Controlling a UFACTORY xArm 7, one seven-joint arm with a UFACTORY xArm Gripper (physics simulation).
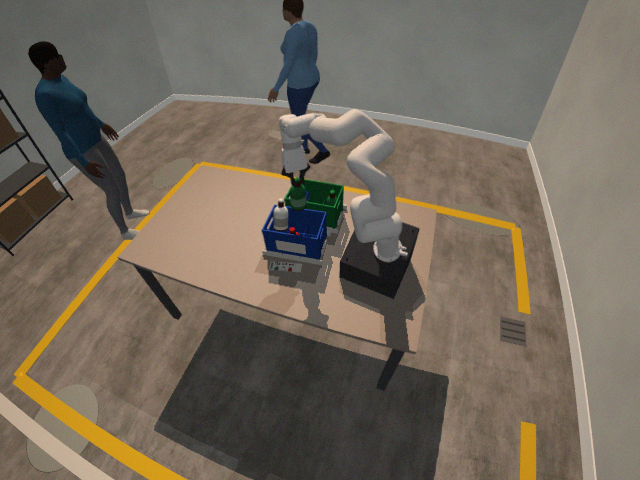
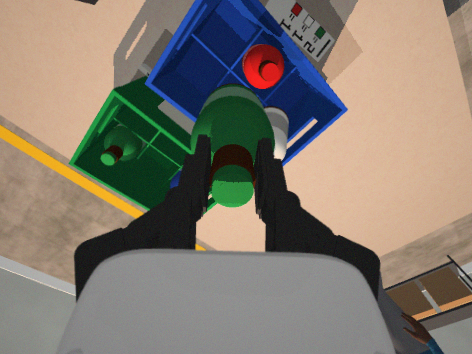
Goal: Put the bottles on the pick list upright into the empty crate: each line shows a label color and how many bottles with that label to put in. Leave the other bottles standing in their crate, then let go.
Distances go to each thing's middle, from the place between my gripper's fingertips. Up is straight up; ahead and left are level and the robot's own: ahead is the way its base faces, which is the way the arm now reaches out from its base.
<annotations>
I see the white bottle [image 2: 278, 118] 230 mm below my hand, 120 mm ahead of it and 10 mm to the right of it. From my hand the other things lie so: red bottle [image 2: 263, 65] (300 mm below, 60 mm to the left, 20 mm ahead).
</annotations>
